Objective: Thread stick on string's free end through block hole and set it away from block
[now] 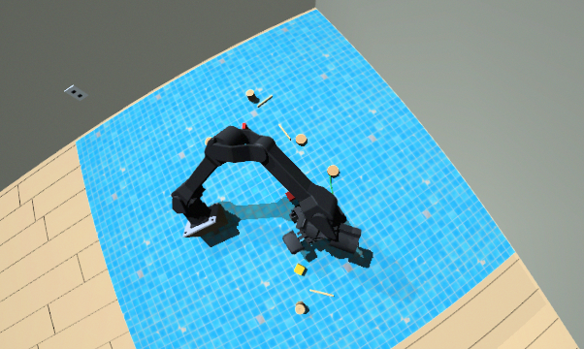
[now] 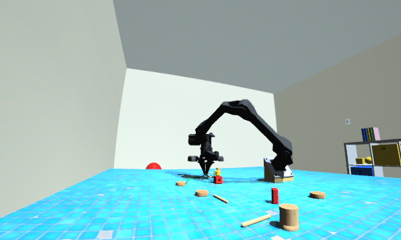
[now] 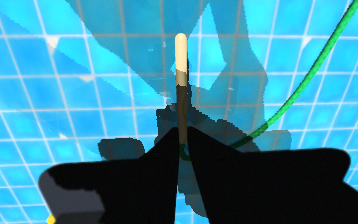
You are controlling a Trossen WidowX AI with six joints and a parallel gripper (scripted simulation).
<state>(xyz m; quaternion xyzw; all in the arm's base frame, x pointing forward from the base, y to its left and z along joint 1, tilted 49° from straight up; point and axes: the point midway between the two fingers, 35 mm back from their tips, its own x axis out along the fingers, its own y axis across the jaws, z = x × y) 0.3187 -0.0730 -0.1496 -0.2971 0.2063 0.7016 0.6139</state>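
Right now my gripper tip is 9 cm past the yellow cube and 10 cm to the left of it. Also, from my gripper tip: red upright piece (9 cm behind, 43 cm to the left); wooden cylinder (2 cm behind, 56 cm to the left); round wooden button (14 cm ahead, 16 cm to the left, 1 cm below).
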